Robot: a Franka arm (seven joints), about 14 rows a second.
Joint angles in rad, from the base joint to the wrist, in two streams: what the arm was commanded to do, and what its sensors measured. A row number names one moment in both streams.
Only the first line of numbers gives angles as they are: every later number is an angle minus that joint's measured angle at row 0.
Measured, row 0: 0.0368 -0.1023 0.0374 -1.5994 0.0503 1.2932 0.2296
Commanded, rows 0 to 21: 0.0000 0.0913 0.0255 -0.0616 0.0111 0.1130 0.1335; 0.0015 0.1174 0.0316 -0.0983 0.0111 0.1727 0.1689; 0.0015 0.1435 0.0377 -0.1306 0.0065 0.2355 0.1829; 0.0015 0.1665 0.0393 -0.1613 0.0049 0.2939 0.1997; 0.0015 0.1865 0.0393 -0.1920 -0.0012 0.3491 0.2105; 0.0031 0.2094 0.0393 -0.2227 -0.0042 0.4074 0.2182; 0.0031 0.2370 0.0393 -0.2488 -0.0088 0.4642 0.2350; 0.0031 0.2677 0.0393 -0.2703 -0.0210 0.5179 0.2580; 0.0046 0.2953 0.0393 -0.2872 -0.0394 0.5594 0.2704; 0.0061 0.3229 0.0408 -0.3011 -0.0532 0.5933 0.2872; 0.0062 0.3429 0.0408 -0.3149 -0.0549 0.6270 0.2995; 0.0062 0.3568 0.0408 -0.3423 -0.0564 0.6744 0.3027; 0.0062 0.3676 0.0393 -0.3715 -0.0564 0.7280 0.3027; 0.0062 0.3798 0.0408 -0.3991 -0.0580 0.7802 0.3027; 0.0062 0.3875 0.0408 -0.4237 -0.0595 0.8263 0.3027; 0.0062 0.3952 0.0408 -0.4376 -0.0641 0.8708 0.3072; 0.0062 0.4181 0.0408 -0.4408 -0.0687 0.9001 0.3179; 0.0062 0.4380 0.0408 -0.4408 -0.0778 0.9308 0.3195; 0.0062 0.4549 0.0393 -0.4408 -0.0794 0.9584 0.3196; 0.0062 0.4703 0.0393 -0.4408 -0.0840 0.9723 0.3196; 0.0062 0.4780 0.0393 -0.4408 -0.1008 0.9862 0.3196; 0.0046 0.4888 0.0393 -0.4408 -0.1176 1.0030 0.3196
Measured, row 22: 0.0039 0.4759 0.0383 -0.4354 -0.0818 0.9676 0.2940
